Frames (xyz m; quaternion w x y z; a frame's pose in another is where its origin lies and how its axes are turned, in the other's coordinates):
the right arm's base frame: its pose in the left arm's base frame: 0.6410 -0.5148 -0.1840 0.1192 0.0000 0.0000 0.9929
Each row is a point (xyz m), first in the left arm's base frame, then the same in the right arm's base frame.
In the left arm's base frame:
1: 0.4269 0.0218 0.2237
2: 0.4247 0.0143 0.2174
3: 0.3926 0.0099 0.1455
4: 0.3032 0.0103 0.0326
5: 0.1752 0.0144 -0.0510
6: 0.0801 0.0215 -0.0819
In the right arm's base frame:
1: 0.3350 -0.4707 0.4077
2: 0.3354 -0.4629 0.4014
3: 0.3655 -0.4510 0.3295
4: 0.4525 -0.4302 0.2166
5: 0.5778 -0.4039 0.1330
6: 0.6719 -0.3883 0.1021

